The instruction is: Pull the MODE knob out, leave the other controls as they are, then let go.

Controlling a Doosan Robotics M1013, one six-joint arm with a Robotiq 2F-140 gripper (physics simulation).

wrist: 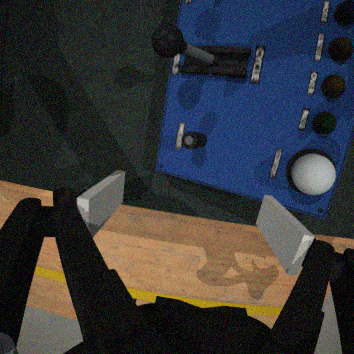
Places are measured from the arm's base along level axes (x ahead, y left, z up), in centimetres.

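Pixels of known places: gripper, fingertip midpoint: (192,197).
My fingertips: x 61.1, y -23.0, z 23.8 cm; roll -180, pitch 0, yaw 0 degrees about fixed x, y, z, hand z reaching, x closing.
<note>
Ahead of a thing's pixels: the offset from my fingertips to its top centre. "pt": to the spot under its first point. Level surfaces: height alone.
A small black knob @(dx -0.6, dy +4.3, dz -10.5 cm) (194,140) with a grey centre stands at the lower left of the blue control panel @(dz -13.0 cm) (240,110) in the wrist view. The label beside it is too blurred to read. A dark round control @(pt dx +15.1, dy +23.3, dz -7.1 cm) (345,12) at the top right edge has a label that seems to read MODE, so I cannot tell for certain which control is the MODE knob. My gripper (192,197) is open, with nothing between its fingers. In the view its fingertips are below the small knob, one on each side of it, and apart from the panel.
A black ball-ended lever @(dx -5.6, dy +16.3, dz -7.6 cm) (168,40) leans over its slot above the small knob. Amber buttons (340,49) (333,86), a green button @(pt dx +14.9, dy +9.5, dz -6.7 cm) (324,123) and a large white dome @(pt dx +13.5, dy +3.4, dz -4.1 cm) (313,174) line the right side. A wooden surface (150,250) with a yellow stripe (50,274) lies nearer.
</note>
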